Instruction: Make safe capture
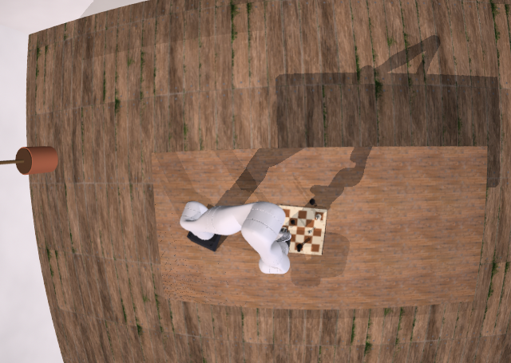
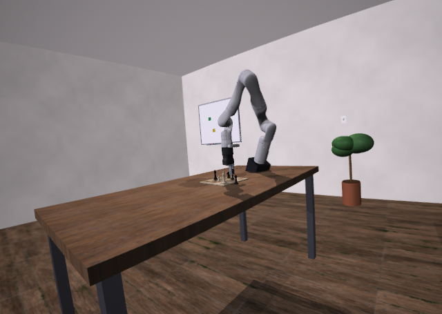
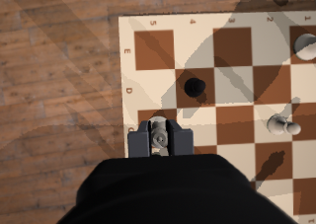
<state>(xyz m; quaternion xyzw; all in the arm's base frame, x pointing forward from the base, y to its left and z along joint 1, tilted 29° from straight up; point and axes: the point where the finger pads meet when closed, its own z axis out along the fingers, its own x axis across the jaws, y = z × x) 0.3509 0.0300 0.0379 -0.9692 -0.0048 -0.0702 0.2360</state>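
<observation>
The black pawn lies 40 mm to the left of my hand, 30 mm below it and 30 mm ahead of it. Also, from my hand: chessboard: 80 mm ahead, 50 mm below; white pawn: 120 mm ahead, 30 mm below; tall black piece: 80 mm ahead, 70 mm to the right, 10 mm below.
</observation>
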